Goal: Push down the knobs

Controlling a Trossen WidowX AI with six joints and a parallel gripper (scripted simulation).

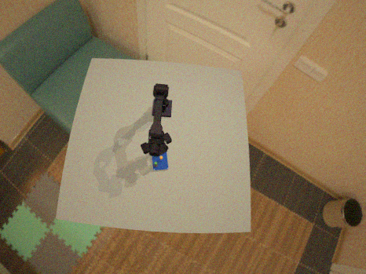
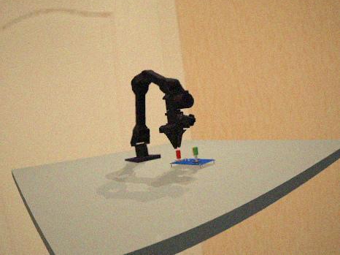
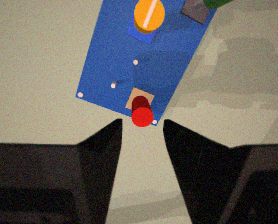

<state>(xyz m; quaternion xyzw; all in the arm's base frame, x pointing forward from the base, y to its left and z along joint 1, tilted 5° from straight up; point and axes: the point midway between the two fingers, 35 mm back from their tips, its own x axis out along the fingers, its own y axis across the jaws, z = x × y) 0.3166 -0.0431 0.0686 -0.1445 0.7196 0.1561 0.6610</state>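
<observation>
My gripper tip is now 30 mm above the red knob. Also, from my gripper tip: orange knob 70 mm ahead, 30 mm to the left, 10 mm below.
</observation>
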